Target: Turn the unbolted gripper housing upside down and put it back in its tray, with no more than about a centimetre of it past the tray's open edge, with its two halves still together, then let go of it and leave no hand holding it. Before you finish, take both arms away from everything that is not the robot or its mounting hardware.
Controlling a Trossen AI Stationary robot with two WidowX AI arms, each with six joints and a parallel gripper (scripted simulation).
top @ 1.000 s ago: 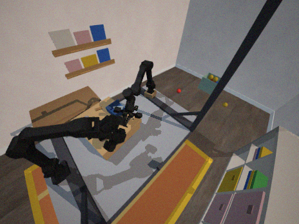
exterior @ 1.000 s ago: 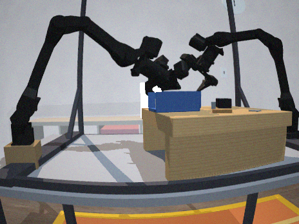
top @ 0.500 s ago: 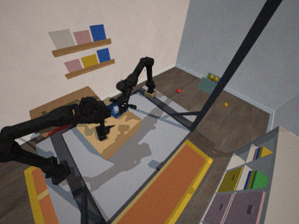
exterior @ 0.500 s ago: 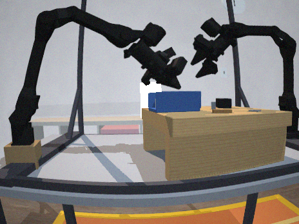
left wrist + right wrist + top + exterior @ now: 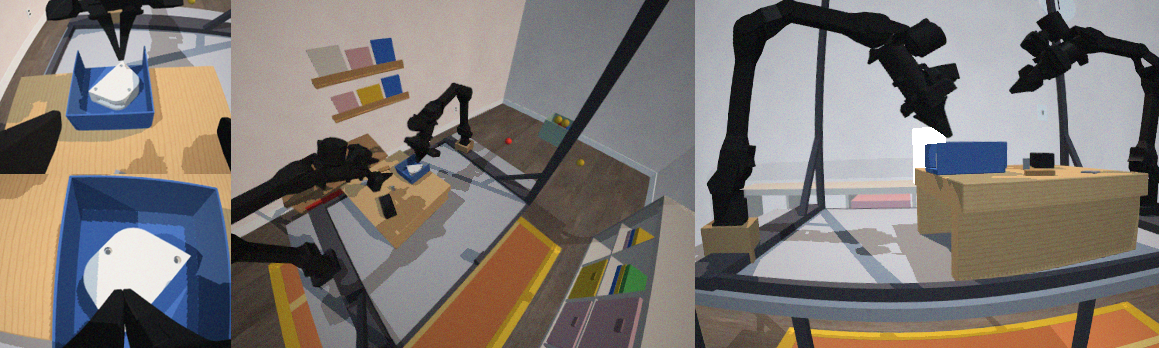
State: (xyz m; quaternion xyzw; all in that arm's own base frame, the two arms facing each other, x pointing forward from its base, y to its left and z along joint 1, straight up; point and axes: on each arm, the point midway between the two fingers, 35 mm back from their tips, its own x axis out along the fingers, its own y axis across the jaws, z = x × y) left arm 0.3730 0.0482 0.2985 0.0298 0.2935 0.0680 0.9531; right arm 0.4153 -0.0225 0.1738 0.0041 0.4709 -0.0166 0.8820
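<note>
Right now the blue tray is 20 mm ahead of my right hand, 70 mm to the left of it and 80 mm below it. From my right hand the other things lie so: wooden block: 20 mm ahead, 160 mm to the left, 150 mm below.
</note>
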